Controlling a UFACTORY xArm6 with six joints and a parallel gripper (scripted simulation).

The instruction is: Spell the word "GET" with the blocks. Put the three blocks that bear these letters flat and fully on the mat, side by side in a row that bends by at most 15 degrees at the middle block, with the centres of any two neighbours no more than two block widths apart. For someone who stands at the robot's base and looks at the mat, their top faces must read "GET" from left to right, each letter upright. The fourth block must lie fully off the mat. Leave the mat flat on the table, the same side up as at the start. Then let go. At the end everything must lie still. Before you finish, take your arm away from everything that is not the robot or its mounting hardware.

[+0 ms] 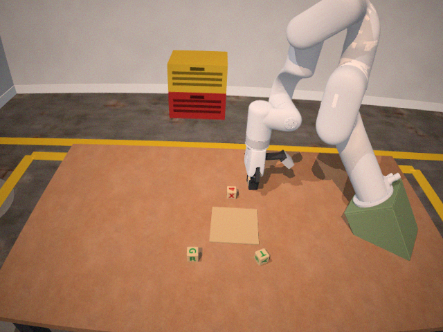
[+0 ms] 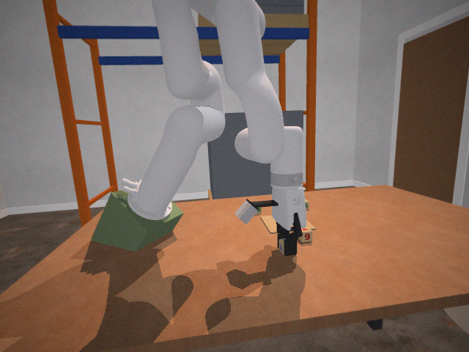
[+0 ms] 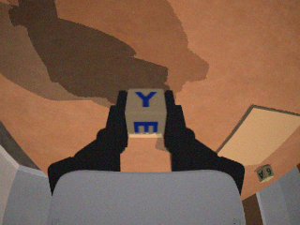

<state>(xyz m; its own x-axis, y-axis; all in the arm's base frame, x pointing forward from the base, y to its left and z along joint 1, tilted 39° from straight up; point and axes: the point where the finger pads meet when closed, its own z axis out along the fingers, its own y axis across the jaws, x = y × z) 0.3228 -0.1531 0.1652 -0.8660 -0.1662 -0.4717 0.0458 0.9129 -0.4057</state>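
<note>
Right now the tan mat is 170 mm to the left of my hand, 90 mm ahead of it and 20 mm below it. Round my hand: e block 10 mm below; then t block 310 mm to the left, 40 mm ahead, 10 mm below; then red-lettered block 80 mm ahead, 40 mm to the left, 10 mm below.
</note>
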